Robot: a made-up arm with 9 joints. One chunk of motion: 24 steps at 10 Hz.
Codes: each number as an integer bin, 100 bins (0 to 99) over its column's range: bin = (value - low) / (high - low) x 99, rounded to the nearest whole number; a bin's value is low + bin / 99 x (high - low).
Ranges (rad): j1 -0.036..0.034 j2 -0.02..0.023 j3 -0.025..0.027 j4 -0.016..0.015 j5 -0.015..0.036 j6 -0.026..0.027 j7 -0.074..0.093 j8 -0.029..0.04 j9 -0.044..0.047
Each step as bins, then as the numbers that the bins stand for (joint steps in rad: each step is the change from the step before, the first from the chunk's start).
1 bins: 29 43 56 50 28 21 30 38 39
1 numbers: -0.01549 -0.00132 0.00441 -0.00034 -0.00058 -0.01476 -0.02339 -0.00252 -0.00815
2 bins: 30 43 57 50 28 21 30 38 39
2 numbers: -0.01479 -0.00132 0.00494 -0.00034 -0.00058 -0.01476 -0.02339 -0.00252 -0.00815
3 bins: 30 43 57 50 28 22 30 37 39
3 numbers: -0.01479 -0.00132 0.00494 -0.00034 -0.00058 -0.01422 -0.02339 -0.00321 -0.00815
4 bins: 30 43 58 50 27 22 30 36 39
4 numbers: -0.01479 -0.00132 0.00546 -0.00034 -0.00109 -0.01422 -0.02339 -0.00391 -0.00815
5 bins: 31 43 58 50 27 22 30 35 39
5 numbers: -0.01408 -0.00132 0.00546 -0.00034 -0.00109 -0.01422 -0.02339 -0.00461 -0.00815
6 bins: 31 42 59 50 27 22 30 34 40
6 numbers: -0.01408 -0.00176 0.00599 -0.00034 -0.00109 -0.01422 -0.02339 -0.00530 -0.00723
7 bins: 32 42 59 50 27 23 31 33 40
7 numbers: -0.01337 -0.00176 0.00599 -0.00034 -0.00109 -0.01369 -0.02171 -0.00600 -0.00723
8 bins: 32 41 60 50 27 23 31 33 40
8 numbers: -0.01337 -0.00219 0.00652 -0.00034 -0.00109 -0.01369 -0.02171 -0.00600 -0.00723
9 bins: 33 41 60 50 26 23 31 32 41
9 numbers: -0.01267 -0.00219 0.00652 -0.00034 -0.00161 -0.01369 -0.02171 -0.00670 -0.00631
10 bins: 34 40 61 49 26 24 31 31 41
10 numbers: -0.01196 -0.00263 0.00704 -0.00066 -0.00161 -0.01315 -0.02171 -0.00739 -0.00631
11 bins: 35 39 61 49 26 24 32 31 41
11 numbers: -0.01125 -0.00306 0.00704 -0.00066 -0.00161 -0.01315 -0.02002 -0.00739 -0.00631
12 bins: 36 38 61 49 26 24 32 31 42
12 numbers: -0.01055 -0.00349 0.00704 -0.00066 -0.00161 -0.01315 -0.02002 -0.00739 -0.00539
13 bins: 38 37 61 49 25 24 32 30 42
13 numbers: -0.00913 -0.00393 0.00704 -0.00066 -0.00212 -0.01315 -0.02002 -0.00809 -0.00539
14 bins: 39 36 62 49 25 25 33 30 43
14 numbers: -0.00842 -0.00436 0.00757 -0.00066 -0.00212 -0.01262 -0.01833 -0.00809 -0.00447
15 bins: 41 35 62 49 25 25 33 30 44
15 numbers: -0.00701 -0.00480 0.00757 -0.00066 -0.00212 -0.01262 -0.01833 -0.00809 -0.00356
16 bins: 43 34 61 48 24 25 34 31 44
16 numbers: -0.00560 -0.00523 0.00704 -0.00097 -0.00264 -0.01262 -0.01665 -0.00739 -0.00356
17 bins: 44 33 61 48 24 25 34 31 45
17 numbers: -0.00489 -0.00567 0.00704 -0.00097 -0.00264 -0.01262 -0.01665 -0.00739 -0.00264
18 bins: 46 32 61 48 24 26 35 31 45
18 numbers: -0.00347 -0.00610 0.00704 -0.00097 -0.00264 -0.01208 -0.01496 -0.00739 -0.00264
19 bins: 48 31 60 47 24 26 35 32 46
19 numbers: -0.00206 -0.00654 0.00652 -0.00128 -0.00264 -0.01208 -0.01496 -0.00670 -0.00172
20 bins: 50 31 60 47 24 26 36 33 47
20 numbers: -0.00065 -0.00654 0.00652 -0.00128 -0.00264 -0.01208 -0.01327 -0.00600 -0.00080
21 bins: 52 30 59 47 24 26 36 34 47
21 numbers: 0.00077 -0.00697 0.00599 -0.00128 -0.00264 -0.01208 -0.01327 -0.00530 -0.00080
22 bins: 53 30 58 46 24 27 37 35 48
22 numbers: 0.00147 -0.00697 0.00546 -0.00160 -0.00264 -0.01155 -0.01159 -0.00461 0.00012
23 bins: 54 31 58 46 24 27 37 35 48
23 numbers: 0.00218 -0.00654 0.00546 -0.00160 -0.00264 -0.01155 -0.01159 -0.00461 0.00012
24 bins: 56 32 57 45 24 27 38 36 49
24 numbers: 0.00360 -0.00610 0.00494 -0.00191 -0.00264 -0.01155 -0.00990 -0.00391 0.00104
